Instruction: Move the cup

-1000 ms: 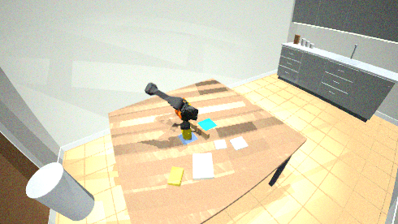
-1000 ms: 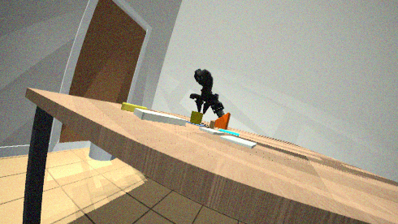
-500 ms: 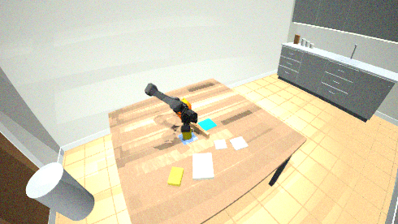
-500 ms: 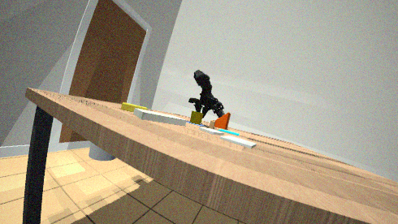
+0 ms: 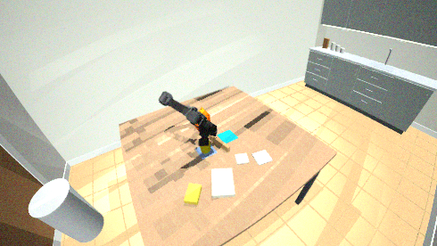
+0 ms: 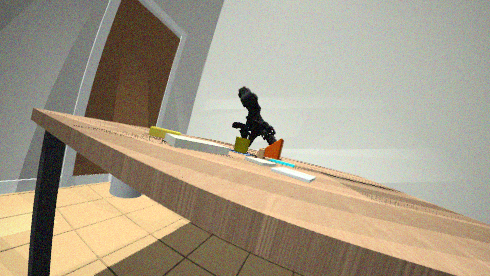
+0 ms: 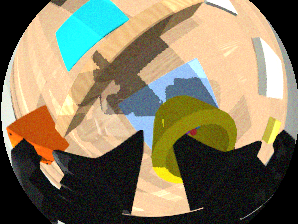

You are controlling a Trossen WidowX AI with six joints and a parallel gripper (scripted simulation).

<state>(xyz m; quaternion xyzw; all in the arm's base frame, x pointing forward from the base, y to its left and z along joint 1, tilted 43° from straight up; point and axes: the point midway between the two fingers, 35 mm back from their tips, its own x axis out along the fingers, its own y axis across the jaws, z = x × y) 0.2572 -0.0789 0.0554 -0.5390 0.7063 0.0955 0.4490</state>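
The yellow cup lies 2 cm to the right of my gripper tip and 2 cm ahead of it. From my gripper tip the other things lie so: cyan pad: 19 cm to the left, 4 cm below, 1 cm behind; pale blue pad: 4 cm below, 3 cm ahead, 2 cm to the right; wooden bar: 9 cm to the left, 2 cm below, 1 cm ahead.
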